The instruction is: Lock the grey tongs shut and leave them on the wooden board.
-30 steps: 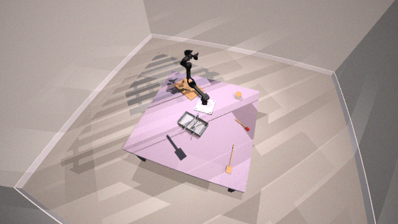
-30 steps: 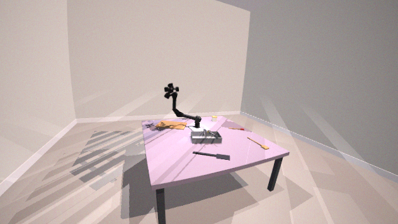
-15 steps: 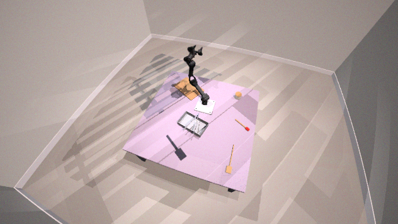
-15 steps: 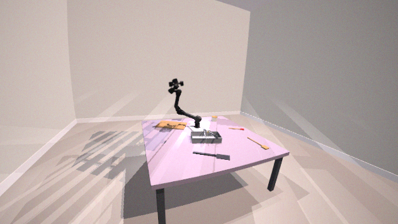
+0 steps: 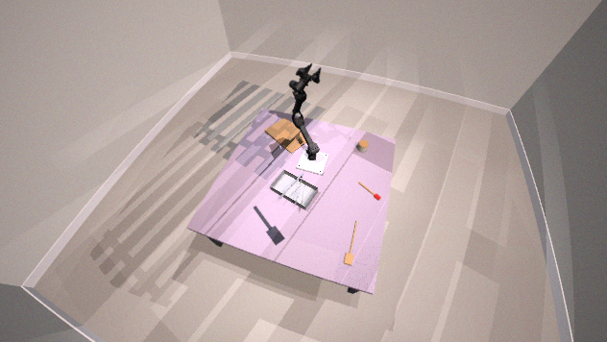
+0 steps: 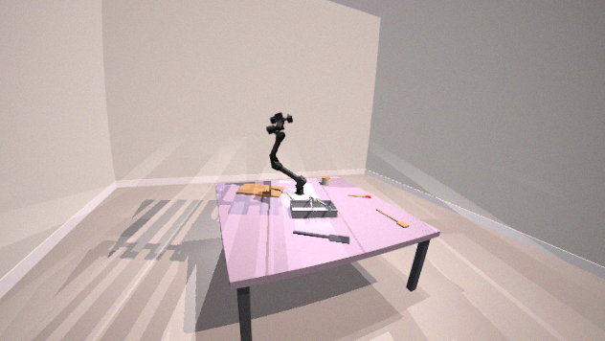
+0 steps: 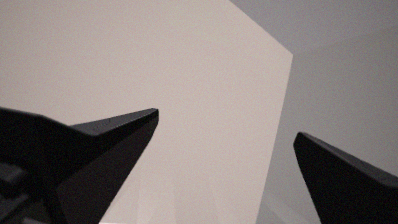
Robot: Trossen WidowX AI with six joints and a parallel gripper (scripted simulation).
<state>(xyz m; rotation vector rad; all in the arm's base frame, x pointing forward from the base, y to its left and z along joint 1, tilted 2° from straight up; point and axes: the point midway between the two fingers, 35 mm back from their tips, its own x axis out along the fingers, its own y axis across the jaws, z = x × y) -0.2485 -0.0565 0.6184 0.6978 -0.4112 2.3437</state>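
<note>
Now: gripper tip 62 cm above the grey roasting tin, 61 cm short of it and 5 cm to the left of it. Round my gripper tip: red-tipped tool: 64 cm below, 53 cm ahead, 52 cm to the left; round pot: 61 cm below, 44 cm to the left, 11 cm ahead; wooden board: 64 cm below, 22 cm to the right, 7 cm ahead.
</note>
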